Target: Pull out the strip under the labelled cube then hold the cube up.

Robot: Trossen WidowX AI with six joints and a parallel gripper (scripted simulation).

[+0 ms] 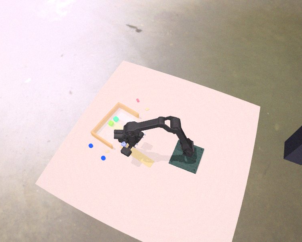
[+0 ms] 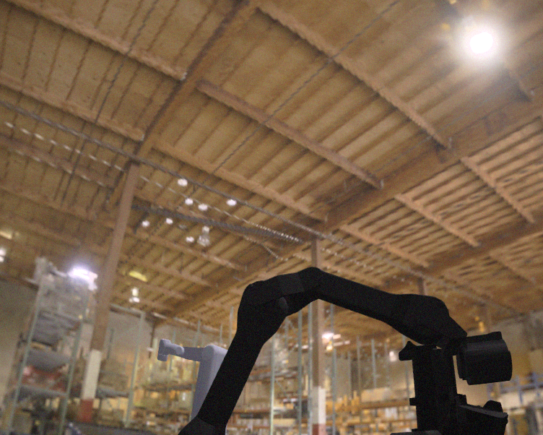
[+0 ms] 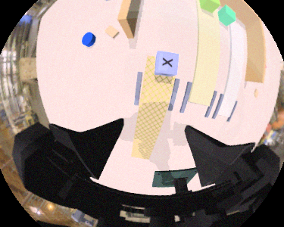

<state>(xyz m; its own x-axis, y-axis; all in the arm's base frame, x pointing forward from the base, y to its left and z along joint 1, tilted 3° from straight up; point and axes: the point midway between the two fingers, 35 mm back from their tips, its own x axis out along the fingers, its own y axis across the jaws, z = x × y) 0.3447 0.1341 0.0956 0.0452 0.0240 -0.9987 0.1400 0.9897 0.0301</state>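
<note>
My gripper tip is 5 cm above the yellow hatched strip, 3 cm past it and 1 cm to the right of it. Round my gripper tip: red block: 42 cm to the right, 16 cm ahead, 5 cm below.
</note>
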